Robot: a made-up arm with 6 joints.
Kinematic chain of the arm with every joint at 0, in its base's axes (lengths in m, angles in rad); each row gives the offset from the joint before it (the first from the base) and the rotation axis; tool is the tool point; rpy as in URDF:
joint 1: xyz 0 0 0.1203 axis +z
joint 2: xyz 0 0 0 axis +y
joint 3: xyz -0.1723 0 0.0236 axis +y
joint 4: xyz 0.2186 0 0.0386 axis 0.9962 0 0.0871
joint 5: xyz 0 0 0 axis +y
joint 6: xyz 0.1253 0 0.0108 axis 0.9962 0 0.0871
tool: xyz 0 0 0 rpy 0 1.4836 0
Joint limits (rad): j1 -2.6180..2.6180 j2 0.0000..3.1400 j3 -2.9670..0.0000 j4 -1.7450..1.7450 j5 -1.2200..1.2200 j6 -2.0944..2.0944
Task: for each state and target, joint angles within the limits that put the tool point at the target. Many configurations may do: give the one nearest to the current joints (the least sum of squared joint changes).
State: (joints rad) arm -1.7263 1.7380 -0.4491 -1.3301 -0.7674 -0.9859
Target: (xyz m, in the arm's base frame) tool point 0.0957 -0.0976 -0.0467
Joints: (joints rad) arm -1.4789 2.0093 -0.2755 -1.3909 -0.7735 -0.9859
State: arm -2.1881 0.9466 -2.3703 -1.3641 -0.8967 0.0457
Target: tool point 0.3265 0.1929 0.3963
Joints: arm -2.3203 0.4626 -2.6579 -1.2908 -1.0987 0.0457
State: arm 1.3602 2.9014 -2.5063 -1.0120 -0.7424 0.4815
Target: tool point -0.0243 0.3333 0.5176
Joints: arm 1.5637 2.1610 -2.8476 -0.9349 -0.2680 0.4815
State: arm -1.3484 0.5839 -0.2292 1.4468 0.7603 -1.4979
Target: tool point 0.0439 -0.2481 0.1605
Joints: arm -1.6227 1.0480 -0.5415 1.5146 0.4675 -1.4979
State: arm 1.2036 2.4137 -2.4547 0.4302 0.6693 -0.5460
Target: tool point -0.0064 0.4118 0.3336
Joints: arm 1.4767 2.1150 -2.4925 0.4924 0.8589 -0.5460
